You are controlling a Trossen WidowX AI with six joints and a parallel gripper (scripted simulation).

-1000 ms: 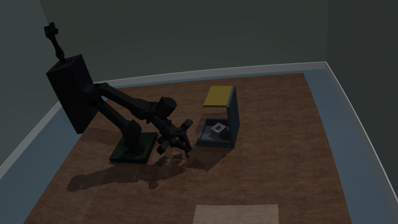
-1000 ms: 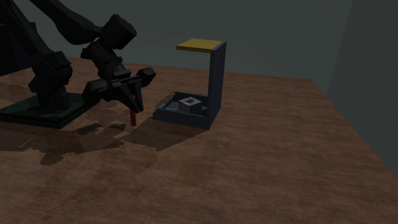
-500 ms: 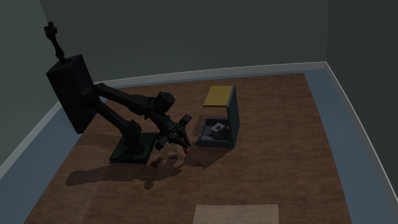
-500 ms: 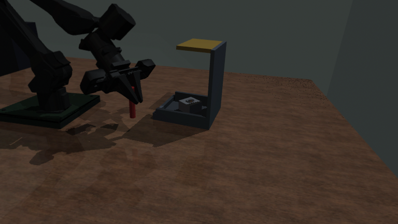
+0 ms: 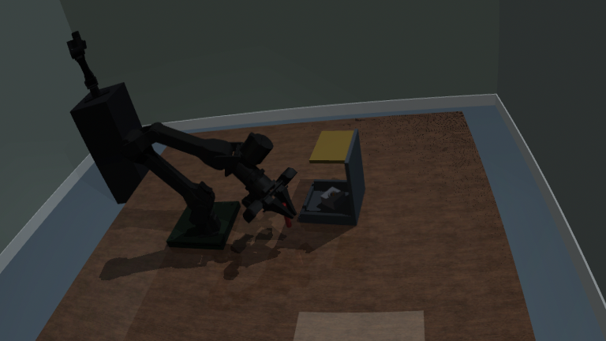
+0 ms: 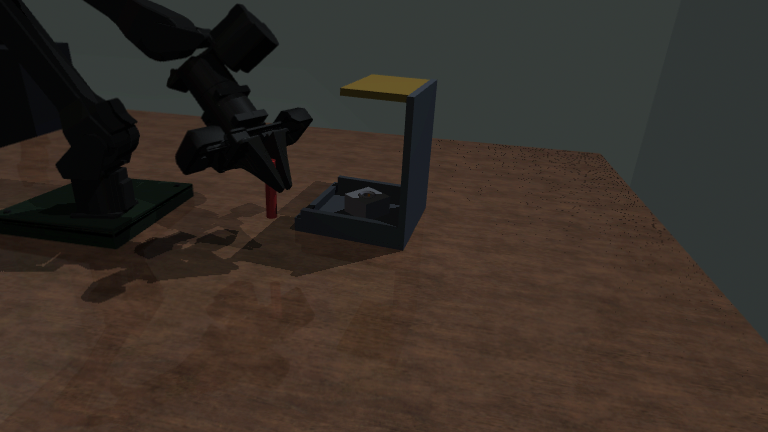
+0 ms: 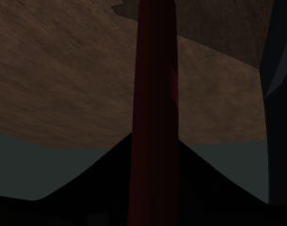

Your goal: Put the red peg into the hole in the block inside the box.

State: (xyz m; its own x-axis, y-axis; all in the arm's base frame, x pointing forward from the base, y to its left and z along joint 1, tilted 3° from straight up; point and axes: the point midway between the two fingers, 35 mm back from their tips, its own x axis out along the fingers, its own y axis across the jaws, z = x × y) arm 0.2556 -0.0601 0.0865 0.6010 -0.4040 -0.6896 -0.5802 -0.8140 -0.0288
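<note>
The back wall is 180 mm ahead of my gripper tip, 110 mm to the left of it and 10 mm above it. Round my gripper tip: yellow roof: 130 mm ahead, 120 mm to the left, 110 mm above; red peg: 20 mm to the left, 20 mm behind, 10 mm below.
</note>
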